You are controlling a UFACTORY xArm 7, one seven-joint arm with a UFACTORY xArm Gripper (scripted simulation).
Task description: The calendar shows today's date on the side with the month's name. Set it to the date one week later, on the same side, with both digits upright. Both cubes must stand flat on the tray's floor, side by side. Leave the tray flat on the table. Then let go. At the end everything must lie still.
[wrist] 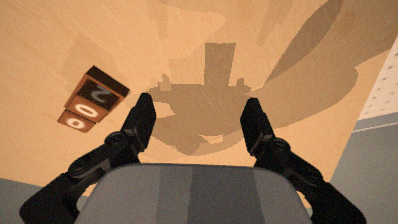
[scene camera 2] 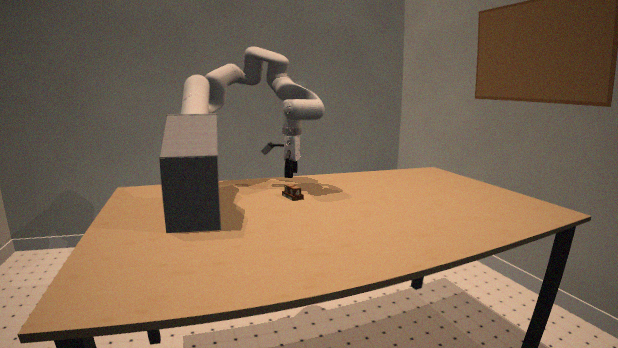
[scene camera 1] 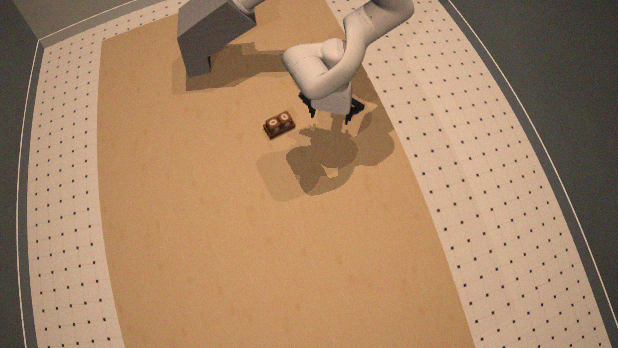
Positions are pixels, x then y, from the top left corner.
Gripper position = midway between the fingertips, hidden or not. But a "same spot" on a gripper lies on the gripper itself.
Labels:
my gripper: wrist 199, 106; scene camera 2; scene camera 1
same spot on my gripper: [scene camera 2: 290, 168] = [scene camera 1: 312, 108]

